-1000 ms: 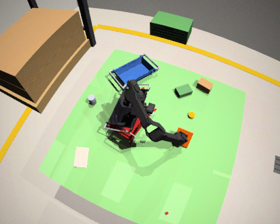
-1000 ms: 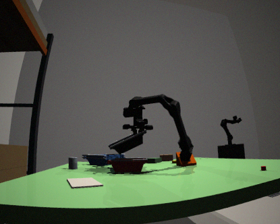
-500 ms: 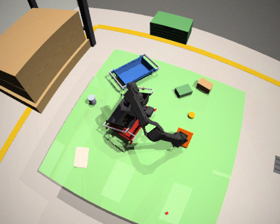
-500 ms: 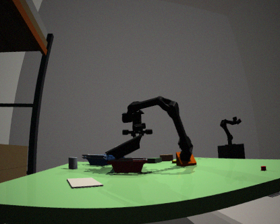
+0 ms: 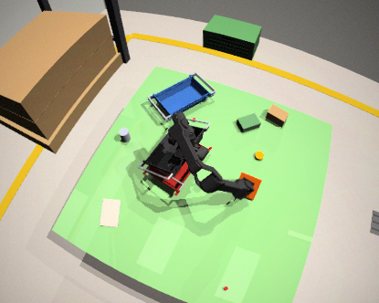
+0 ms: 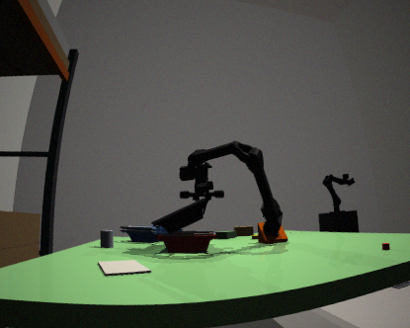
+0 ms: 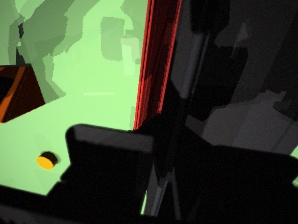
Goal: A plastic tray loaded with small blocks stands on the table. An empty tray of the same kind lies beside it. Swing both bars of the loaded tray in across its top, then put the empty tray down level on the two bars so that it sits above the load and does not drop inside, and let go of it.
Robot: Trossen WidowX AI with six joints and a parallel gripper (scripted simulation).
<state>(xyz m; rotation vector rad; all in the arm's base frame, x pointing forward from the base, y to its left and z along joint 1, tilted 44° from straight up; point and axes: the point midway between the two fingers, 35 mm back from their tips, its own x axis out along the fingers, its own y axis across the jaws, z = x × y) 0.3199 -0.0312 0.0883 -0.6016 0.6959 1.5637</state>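
Now: gripper tip 80 mm short of the black tray. The rest, counted from my gripper tip: yellow disc 290 mm behind, 250 mm to the right, 130 mm below; then grey cylinder 410 mm ahead, 100 mm below, 30 mm to the left; then green block 410 mm to the right, 150 mm behind, 120 mm below.
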